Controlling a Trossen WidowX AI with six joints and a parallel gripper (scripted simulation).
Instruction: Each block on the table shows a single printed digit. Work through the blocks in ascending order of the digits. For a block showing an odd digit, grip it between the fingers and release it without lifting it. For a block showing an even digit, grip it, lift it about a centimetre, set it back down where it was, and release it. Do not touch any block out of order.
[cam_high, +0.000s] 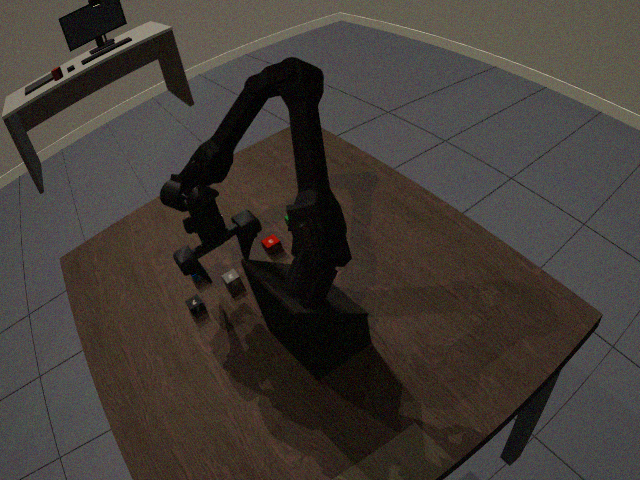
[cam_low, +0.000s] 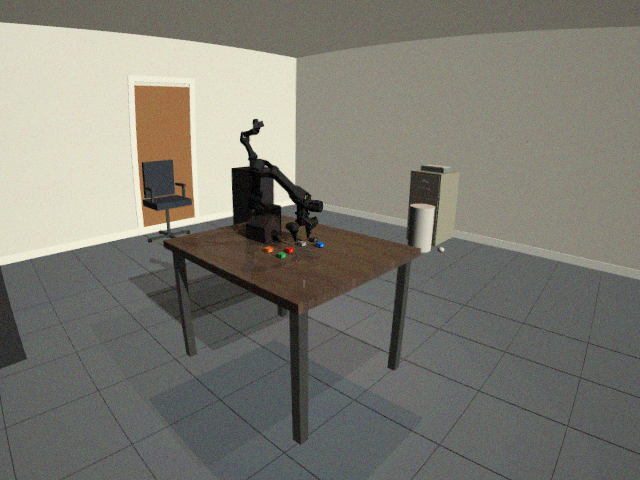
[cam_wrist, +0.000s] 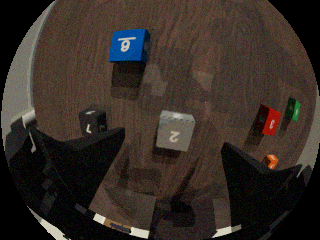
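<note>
My gripper tip is 20 mm above the grey block. The rest, counted from my gripper tip: blue block: 80 mm ahead, 50 mm to the left, 20 mm below; black block: 10 mm behind, 100 mm to the left, 20 mm below; red block: 20 mm ahead, 120 mm to the right, 20 mm below.
</note>
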